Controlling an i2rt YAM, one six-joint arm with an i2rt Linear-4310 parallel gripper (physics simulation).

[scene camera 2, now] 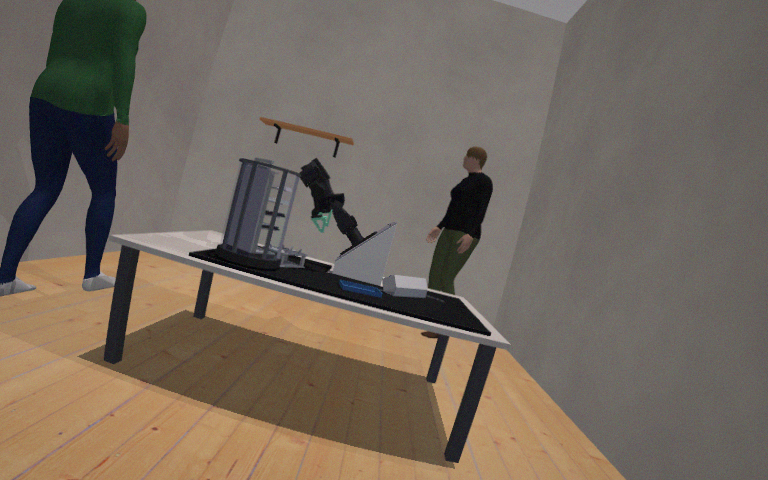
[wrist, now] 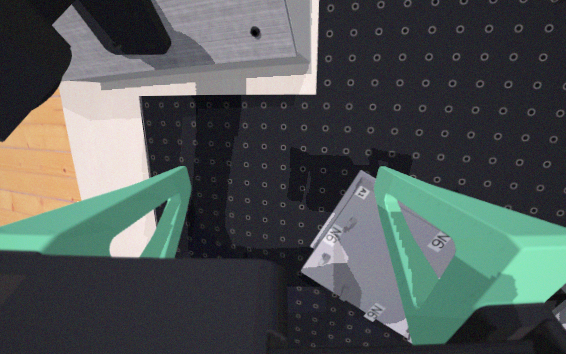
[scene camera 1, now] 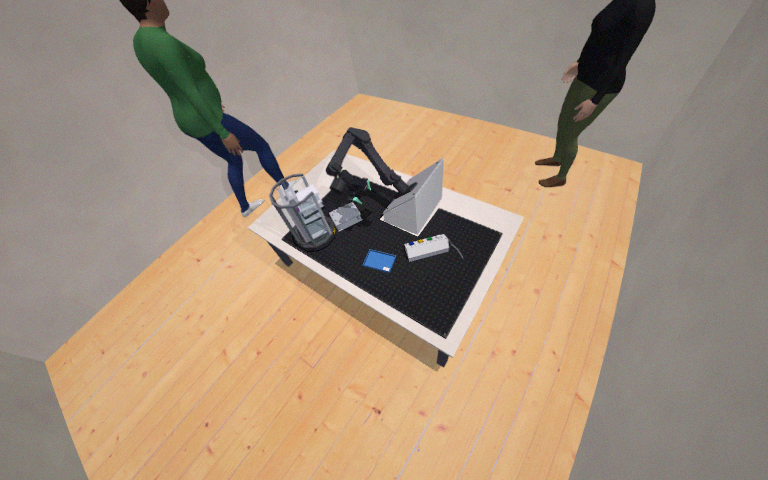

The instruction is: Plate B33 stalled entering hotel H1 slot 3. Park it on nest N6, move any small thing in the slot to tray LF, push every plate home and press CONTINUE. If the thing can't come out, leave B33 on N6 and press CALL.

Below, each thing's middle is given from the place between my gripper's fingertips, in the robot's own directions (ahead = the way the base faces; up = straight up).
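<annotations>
There is the round plate rack (scene camera 2: 262, 198), which sits 210 mm to the right of my hand and 280 mm ahead of it, and which is also 10 mm above it.
</annotations>
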